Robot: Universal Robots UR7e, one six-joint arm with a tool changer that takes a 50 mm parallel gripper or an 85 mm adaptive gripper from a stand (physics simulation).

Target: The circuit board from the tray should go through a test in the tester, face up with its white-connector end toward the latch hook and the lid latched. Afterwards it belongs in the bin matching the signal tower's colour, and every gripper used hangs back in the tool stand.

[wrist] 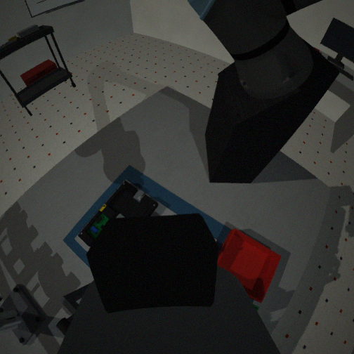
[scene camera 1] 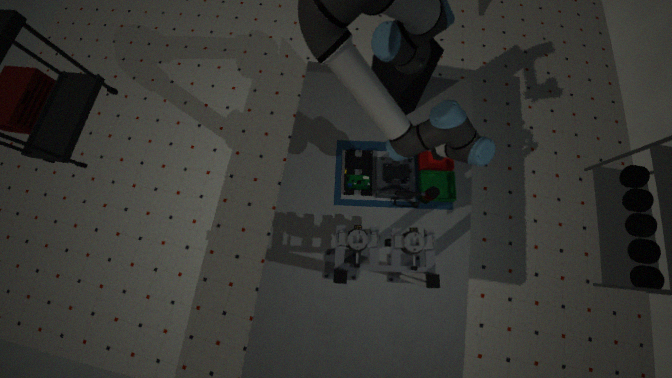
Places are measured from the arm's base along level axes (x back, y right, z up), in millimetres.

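Pixels of known places: arm's base, origin of its link: (scene camera 1: 411, 54).
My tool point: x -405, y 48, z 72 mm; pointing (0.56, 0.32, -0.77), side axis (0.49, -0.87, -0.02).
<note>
Ahead of a thing's pixels: the offset from my tool point to its top centre. "spot": to the spot under its first point. Level surfaces: height alone.
The green circuit board @(dx +5, dy +205, dz -399 mm) (scene camera 1: 358, 181) (wrist: 99, 223) lies in the black tray @(spot: dx +122, dy +215, dz -408 mm) (scene camera 1: 352, 159) (wrist: 129, 201), its white-connector end to the right in the scene view. The tester @(spot: dx -44, dy +112, dz -366 mm) (scene camera 1: 380, 187) is the grey box beside it; lid and latch are too dark to read. The red bin (scene camera 1: 436, 161) (wrist: 250, 265) and green bin (scene camera 1: 447, 181) stand at its right. The signal tower @(dx -135, dy -45, dz -168 mm) (scene camera 1: 431, 194) shows a dim reddish top; its lit colour is unclear. Two grippers (scene camera 1: 357, 240) (scene camera 1: 414, 242) hang in the tool stand (scene camera 1: 344, 262). No gripper shows on the arm, whose end is above the bins; a black block fills the wrist view's lower middle.
The blue mat @(dz -425 mm) (scene camera 1: 338, 175) (wrist: 90, 217) lies under the tray and tester. The arm's black pedestal (scene camera 1: 407, 92) (wrist: 240, 145) stands behind them. A trolley (scene camera 1: 65, 115) (wrist: 45, 86) with a red box (scene camera 1: 22, 95) (wrist: 37, 72) stands at the left. Several black round things (scene camera 1: 640, 225) are at the far right.
</note>
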